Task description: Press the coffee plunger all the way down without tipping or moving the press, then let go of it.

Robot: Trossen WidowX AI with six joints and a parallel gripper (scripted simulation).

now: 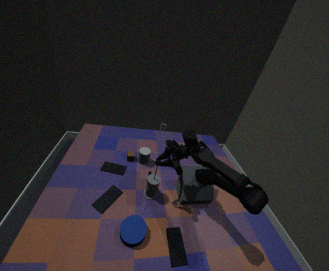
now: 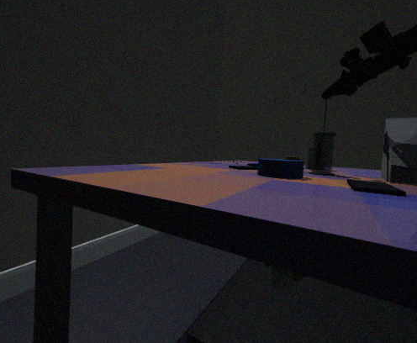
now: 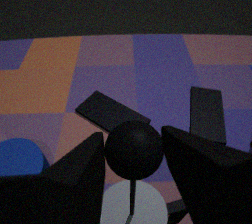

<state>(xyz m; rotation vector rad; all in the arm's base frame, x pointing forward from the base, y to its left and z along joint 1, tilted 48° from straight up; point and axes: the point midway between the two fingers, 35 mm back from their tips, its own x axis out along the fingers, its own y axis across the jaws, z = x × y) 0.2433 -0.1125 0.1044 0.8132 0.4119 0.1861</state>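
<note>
Right now the coffee press is 2 cm to the right of my gripper tip and 14 cm below it. Round my gripper tip: blue disc (10 cm ahead, 19 cm to the left, 24 cm below).
</note>
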